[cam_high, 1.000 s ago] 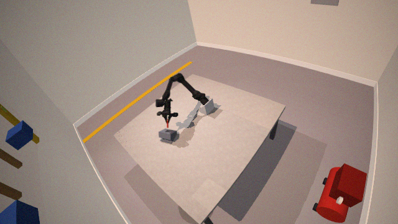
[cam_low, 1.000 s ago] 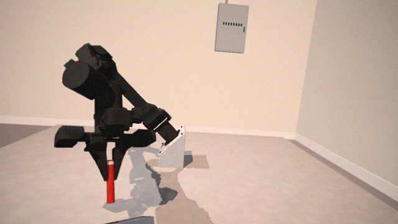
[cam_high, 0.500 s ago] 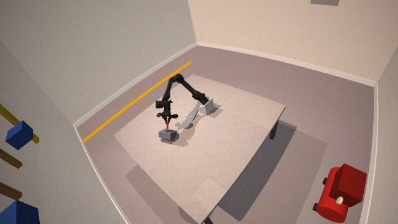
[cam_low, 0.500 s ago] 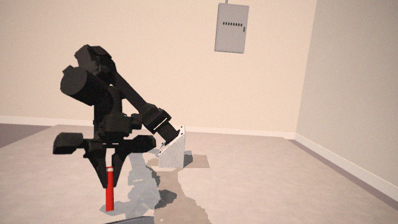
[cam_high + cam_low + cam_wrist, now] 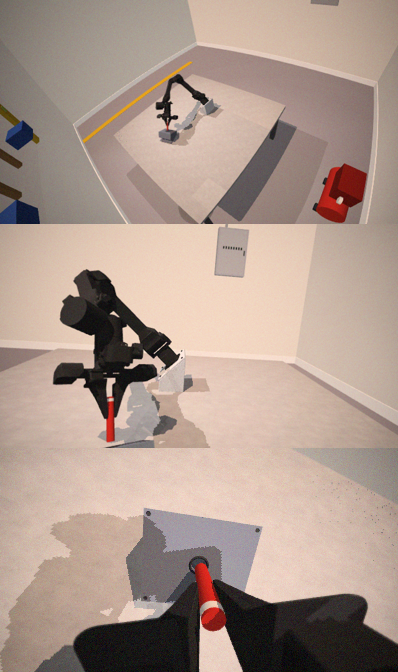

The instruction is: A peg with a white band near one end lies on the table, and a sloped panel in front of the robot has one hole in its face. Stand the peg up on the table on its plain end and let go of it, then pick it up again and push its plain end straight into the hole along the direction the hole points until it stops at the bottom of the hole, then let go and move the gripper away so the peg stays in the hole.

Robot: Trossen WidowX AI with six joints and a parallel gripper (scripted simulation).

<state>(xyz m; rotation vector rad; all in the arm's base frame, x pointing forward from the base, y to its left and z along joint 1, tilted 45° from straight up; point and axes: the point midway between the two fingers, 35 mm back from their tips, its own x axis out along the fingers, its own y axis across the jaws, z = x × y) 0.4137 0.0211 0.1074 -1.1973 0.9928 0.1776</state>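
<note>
Right now my gripper tip is 1 cm past the red peg and 1 cm below it. Round my gripper tip: grey sloped panel 4 cm ahead, 2 cm to the left, 7 cm below.
</note>
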